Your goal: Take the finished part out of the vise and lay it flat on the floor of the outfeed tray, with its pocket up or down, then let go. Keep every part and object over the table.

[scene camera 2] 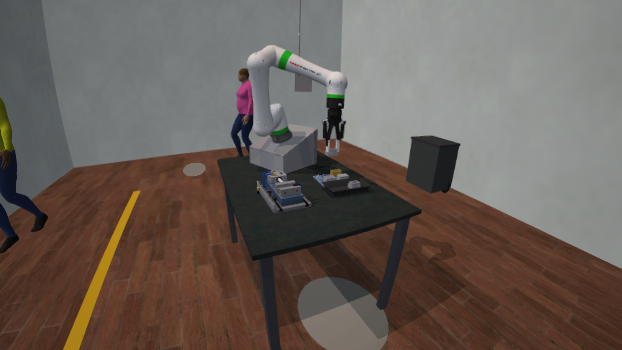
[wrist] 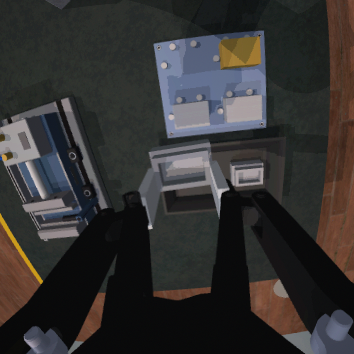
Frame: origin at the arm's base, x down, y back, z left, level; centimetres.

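Seen in the pictures: gripper, between the fingertips: (scene camera 2: 332, 151) (wrist: 183, 176); arm's base, origin of its link: (scene camera 2: 282, 137).
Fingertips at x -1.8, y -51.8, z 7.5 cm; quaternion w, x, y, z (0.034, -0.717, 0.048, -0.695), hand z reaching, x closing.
Observation:
Offsets run from my fingertips to a thing's top centre. Level surfaces: height alone.
My gripper (scene camera 2: 332, 149) (wrist: 183, 176) points down and is shut on the finished part, a light grey rectangular block {dz +0.1, dx -1.5, dy +1.0 cm} (scene camera 2: 331, 152) (wrist: 186, 166) with its pocket facing up towards the wrist camera. The part looks about level and hangs well above the table. In the wrist view it overlaps the left portion of the dark outfeed tray (scene camera 2: 336, 189) (wrist: 227, 150), whose floor is partly hidden behind it. Another small grey pocketed part {dz +9.9, dx +16.1, dy -9.3 cm} (scene camera 2: 354, 184) (wrist: 247, 173) lies in the tray's right half. The vise {dz -30.1, dx +10.8, dy -0.9 cm} (scene camera 2: 290, 190) (wrist: 49, 204) stands on the left; no part shows between its jaws.
A blue plate with pegs {dz +6.8, dx +19.9, dy +8.0 cm} (scene camera 2: 319, 178) (wrist: 192, 80) lies beside the tray, bearing two grey blocks {dz +1.8, dx +16.4, dy +4.2 cm} (wrist: 191, 114) {dz +10.7, dx +16.4, dy +3.2 cm} (wrist: 243, 109) and a yellow block {dz +11.9, dx +16.4, dy +12.1 cm} (scene camera 2: 336, 172) (wrist: 240, 52). The black table {dx +20.8 cm} (scene camera 2: 320, 220) (wrist: 125, 60) has its right edge beyond the tray. A person (scene camera 2: 244, 100) stands behind the robot.

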